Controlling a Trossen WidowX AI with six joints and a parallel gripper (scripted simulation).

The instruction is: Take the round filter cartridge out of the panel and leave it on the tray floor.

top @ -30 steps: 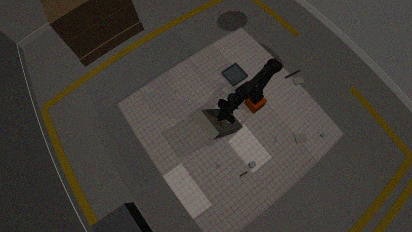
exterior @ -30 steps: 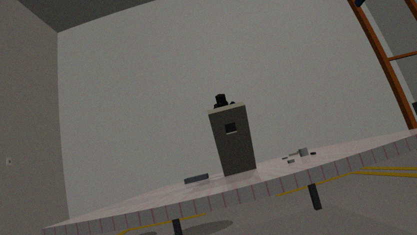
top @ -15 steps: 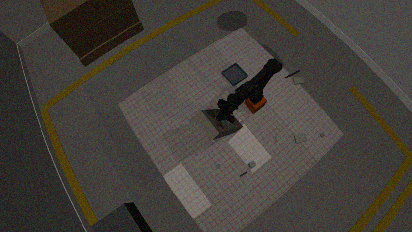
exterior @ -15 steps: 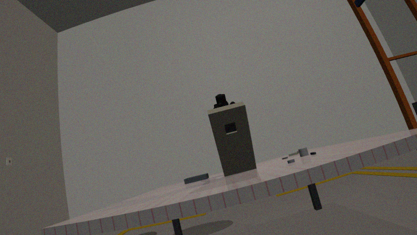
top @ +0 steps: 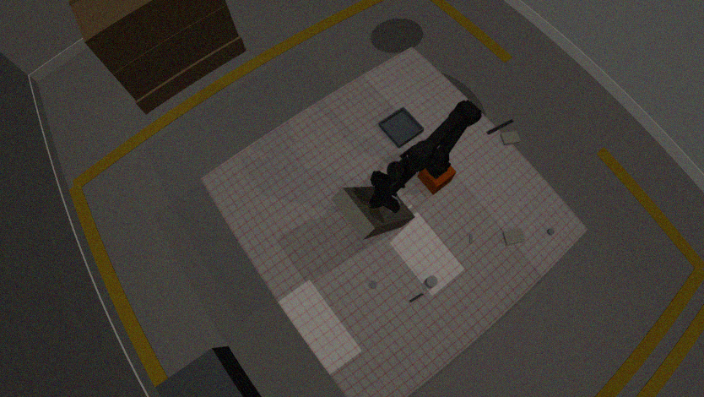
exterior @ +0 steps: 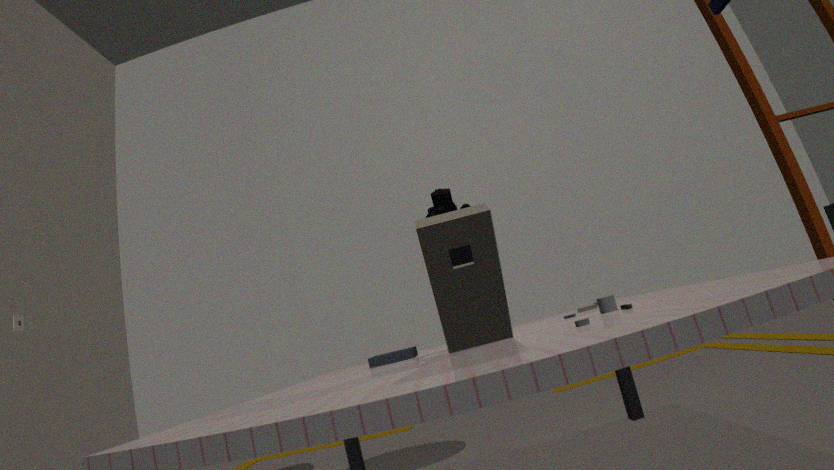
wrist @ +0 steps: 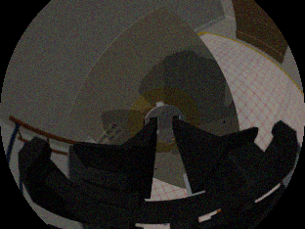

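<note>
Now: gripper tip 1 cm short of the round filter cartridge and 1 cm above it. The rest, counted from my gripper tip: dark bar: 36 cm to the left, 25 cm below, 3 cm ahead; then service panel: 8 cm below, 4 cm behind; then tray: 41 cm behind, 28 cm to the right, 25 cm below.
</note>
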